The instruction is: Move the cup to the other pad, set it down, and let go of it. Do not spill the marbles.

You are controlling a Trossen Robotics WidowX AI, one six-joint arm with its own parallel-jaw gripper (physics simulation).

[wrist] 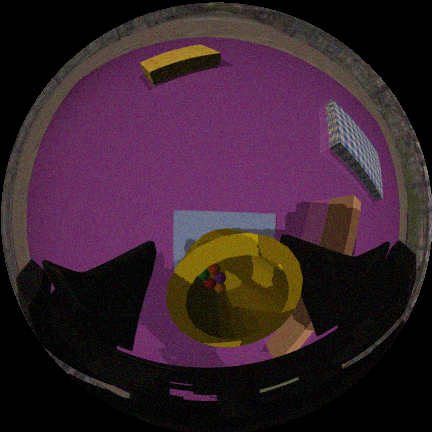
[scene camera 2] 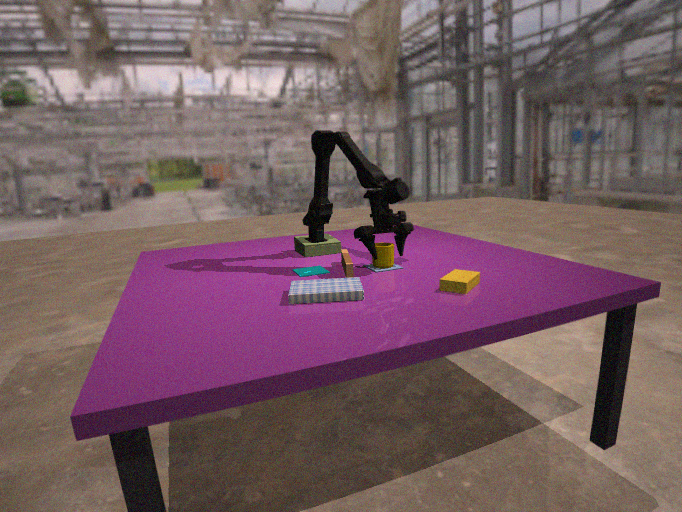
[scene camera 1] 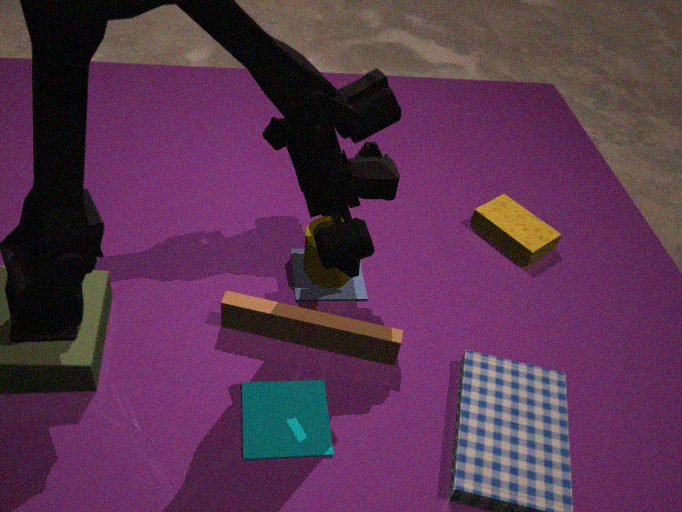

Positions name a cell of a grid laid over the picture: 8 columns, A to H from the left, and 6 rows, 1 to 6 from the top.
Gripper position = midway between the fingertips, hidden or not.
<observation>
My gripper (scene camera 1: E3) is open, holding nothing. Also in view: a yellow cup (wrist: E4). Also in view: a wooden bar (scene camera 1: D4) and a cyan pad (scene camera 1: D5).
My gripper also shows in the wrist view (wrist: E4) and in scene camera 2 (scene camera 2: E4). The wooden bar also shows in the wrist view (wrist: G4).
</observation>
